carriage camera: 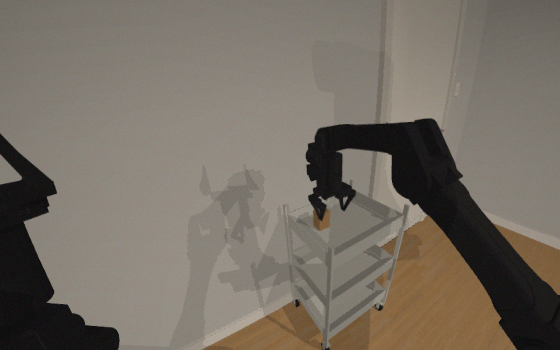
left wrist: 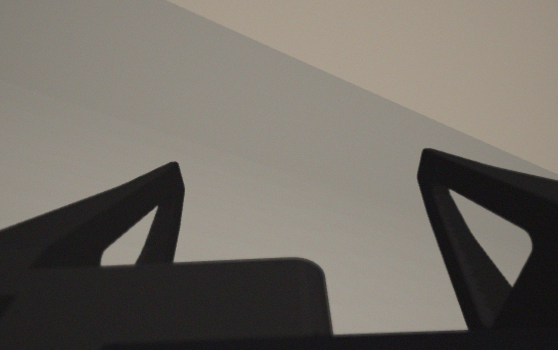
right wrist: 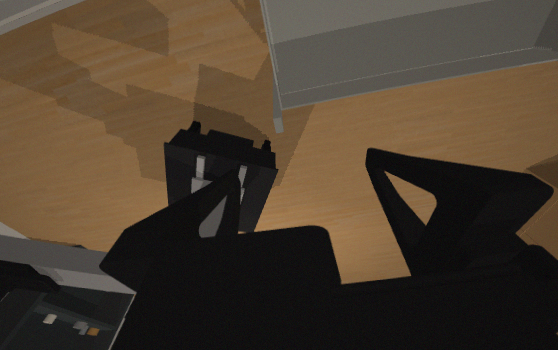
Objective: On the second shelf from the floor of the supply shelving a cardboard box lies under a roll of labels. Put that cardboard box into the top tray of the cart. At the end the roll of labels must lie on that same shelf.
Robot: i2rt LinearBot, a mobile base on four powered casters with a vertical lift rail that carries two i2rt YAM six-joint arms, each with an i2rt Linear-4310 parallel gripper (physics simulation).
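The cardboard box (carriage camera: 324,220), small and brown, stands in the top tray (carriage camera: 367,237) of the grey cart (carriage camera: 328,295), near the tray's left side in the carriage view. My right gripper (carriage camera: 332,213) (right wrist: 300,166) points down with its fingers apart and nothing between them. In the carriage view one finger overlaps part of the box; the right wrist view shows floor between the fingers, with the cart (right wrist: 278,124) beyond. My left gripper (left wrist: 299,168) is open and empty, facing a plain wall. The supply shelving and the roll of labels do not show in these views.
The cart stands beside the wall (carriage camera: 150,100), with a door (carriage camera: 420,65) behind it. A black block with light strips (right wrist: 200,167) stands near the cart's corner post. A dark container (right wrist: 25,320) with small pieces shows at the lower left of the right wrist view.
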